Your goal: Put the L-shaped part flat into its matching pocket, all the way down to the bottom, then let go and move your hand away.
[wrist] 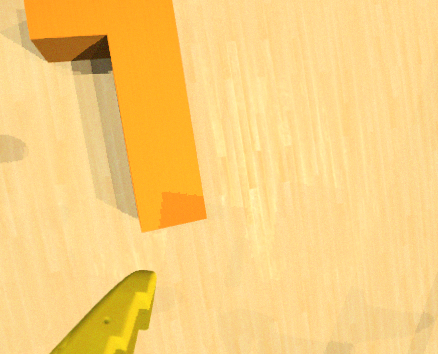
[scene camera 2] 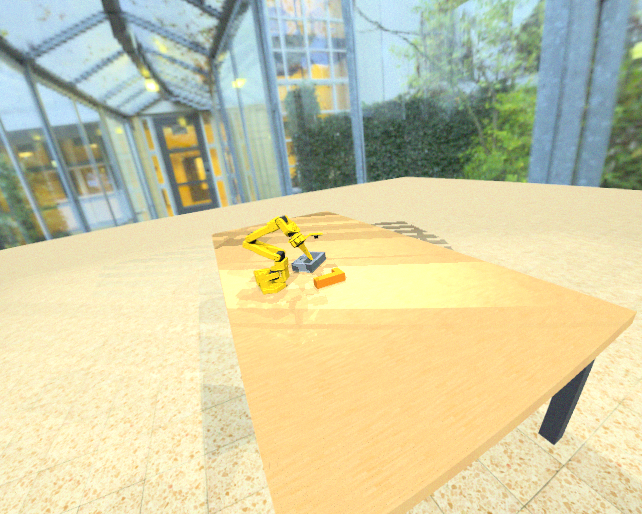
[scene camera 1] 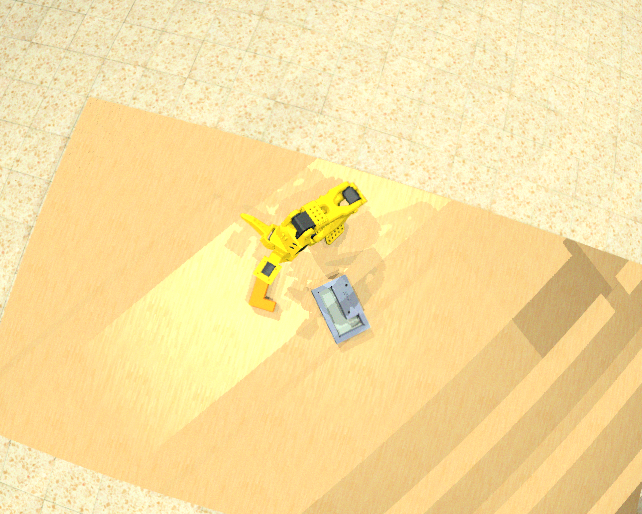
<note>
An orange L-shaped part (wrist: 144, 49) rests on the table. Also in view: a grey block with L-shaped pocket (scene camera 1: 342, 312).
</note>
